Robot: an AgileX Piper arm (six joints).
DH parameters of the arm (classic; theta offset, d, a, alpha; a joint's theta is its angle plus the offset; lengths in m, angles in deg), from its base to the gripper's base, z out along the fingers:
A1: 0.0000 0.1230 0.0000 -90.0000
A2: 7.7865 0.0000 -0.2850 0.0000
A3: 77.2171 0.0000 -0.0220 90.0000
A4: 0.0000 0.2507 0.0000 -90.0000
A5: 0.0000 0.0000 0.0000 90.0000
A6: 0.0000 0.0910 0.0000 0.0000
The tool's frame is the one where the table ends.
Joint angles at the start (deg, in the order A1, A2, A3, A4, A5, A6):
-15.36 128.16 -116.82 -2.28 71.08 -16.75
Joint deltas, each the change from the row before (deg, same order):
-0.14 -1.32 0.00 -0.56 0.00 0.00
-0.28 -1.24 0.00 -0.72 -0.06 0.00
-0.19 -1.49 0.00 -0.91 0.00 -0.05
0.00 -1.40 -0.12 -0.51 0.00 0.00
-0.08 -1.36 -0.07 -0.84 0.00 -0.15
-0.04 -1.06 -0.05 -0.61 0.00 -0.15
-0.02 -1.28 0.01 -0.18 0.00 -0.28
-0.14 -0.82 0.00 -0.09 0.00 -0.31
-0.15 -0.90 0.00 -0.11 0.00 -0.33
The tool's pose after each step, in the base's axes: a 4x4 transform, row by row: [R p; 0 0 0 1], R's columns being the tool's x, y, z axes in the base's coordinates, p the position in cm. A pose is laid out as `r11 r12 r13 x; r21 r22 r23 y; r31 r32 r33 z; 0 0 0 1`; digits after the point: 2 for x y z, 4 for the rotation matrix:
-0.9755 -0.0192 0.2190 45.54; -0.0441 0.9930 -0.1094 -13.07; -0.2154 -0.1164 -0.9696 23.76; 0 0 0 1
-0.9716 -0.0131 0.2364 45.20; -0.0444 0.9908 -0.1278 -13.33; -0.2326 -0.1347 -0.9632 24.79; 0 0 0 1
-0.9667 -0.0085 0.2559 44.79; -0.0483 0.9875 -0.1499 -13.52; -0.2514 -0.1573 -0.9550 26.02; 0 0 0 1
-0.9606 -0.0049 0.2778 44.45; -0.0527 0.9849 -0.1649 -13.50; -0.2728 -0.1730 -0.9464 27.22; 0 0 0 1
-0.9551 -0.0024 0.2964 44.05; -0.0599 0.9809 -0.1850 -13.58; -0.2903 -0.1945 -0.9370 28.37; 0 0 0 1
-0.9505 -0.0008 0.3108 43.73; -0.0662 0.9776 -0.1999 -13.62; -0.3037 -0.2105 -0.9292 29.25; 0 0 0 1
-0.9441 -0.0005 0.3296 43.34; -0.0734 0.9753 -0.2085 -13.55; -0.3214 -0.2210 -0.9208 30.27; 0 0 0 1
-0.9400 -0.0002 0.3413 43.05; -0.0780 0.9736 -0.2144 -13.59; -0.3323 -0.2282 -0.9152 30.92; 0 0 0 1
-0.9353 0.0005 0.3540 42.72; -0.0832 0.9717 -0.2211 -13.64; -0.3441 -0.2362 -0.9088 31.63; 0 0 0 1

